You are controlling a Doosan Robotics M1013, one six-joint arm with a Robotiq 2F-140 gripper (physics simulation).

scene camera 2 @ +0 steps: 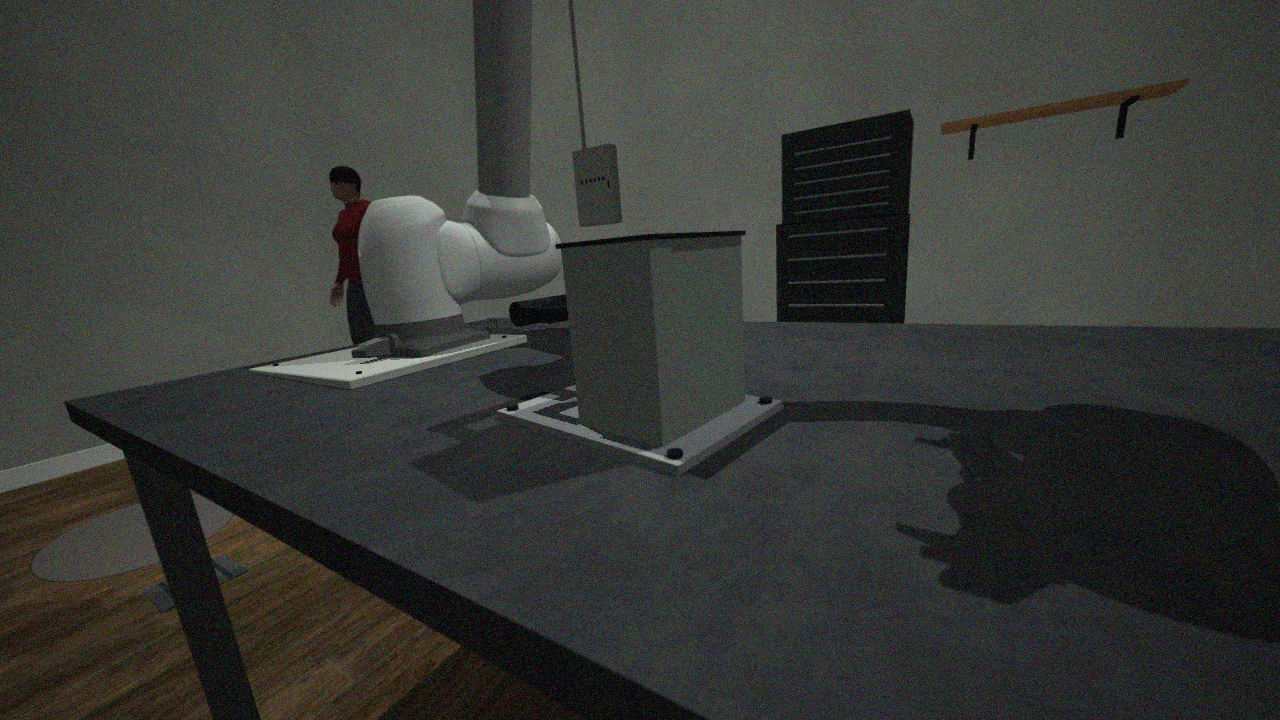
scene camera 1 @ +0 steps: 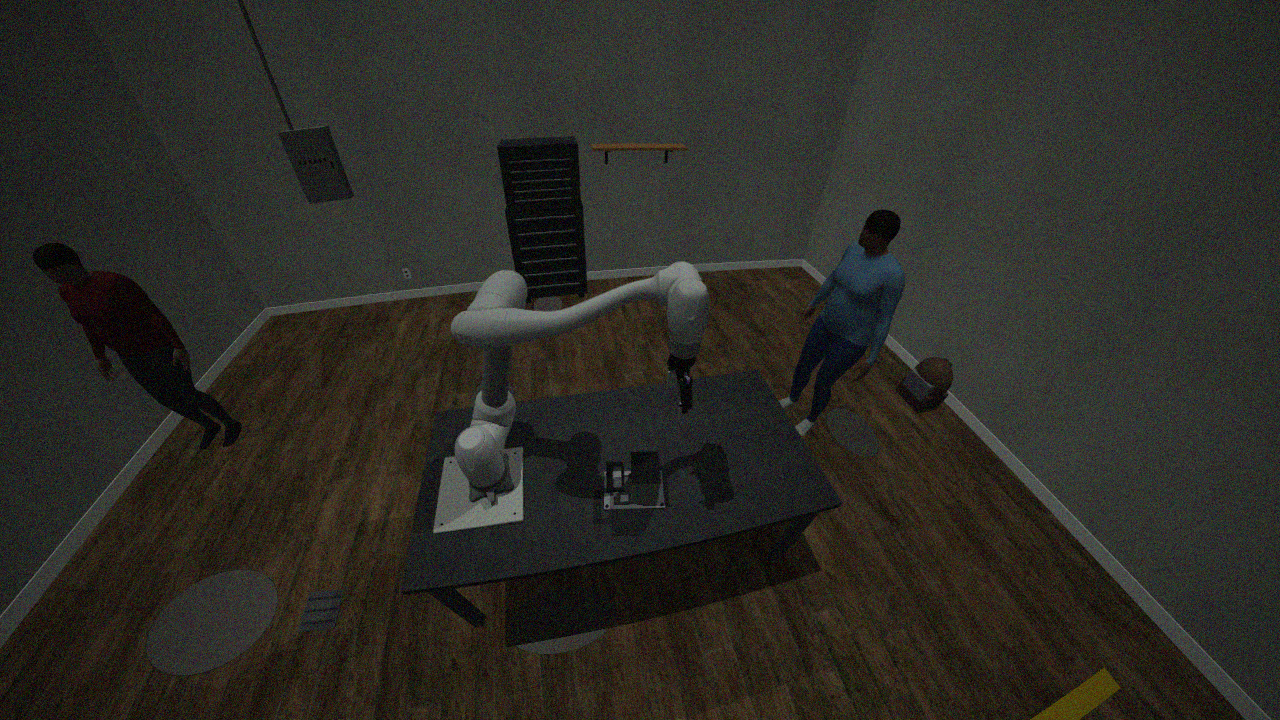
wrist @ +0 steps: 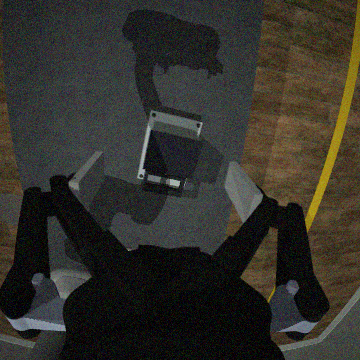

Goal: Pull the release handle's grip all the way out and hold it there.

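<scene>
The release handle unit is a grey box with a dark top on a pale base plate, bolted at its corners. Its black grip is a bar on the side towards the robot's base; in scene camera 2 the box hides part of it. How far out the grip stands cannot be told. My gripper is open and empty, pointing down high above the table, beyond the unit towards the back right in scene camera 1. It does not show in scene camera 2.
The dark table carries the arm's white mounting plate at the left. A person in red stands at the left. A person in blue stands near the table's right end. A dark cabinet stands behind.
</scene>
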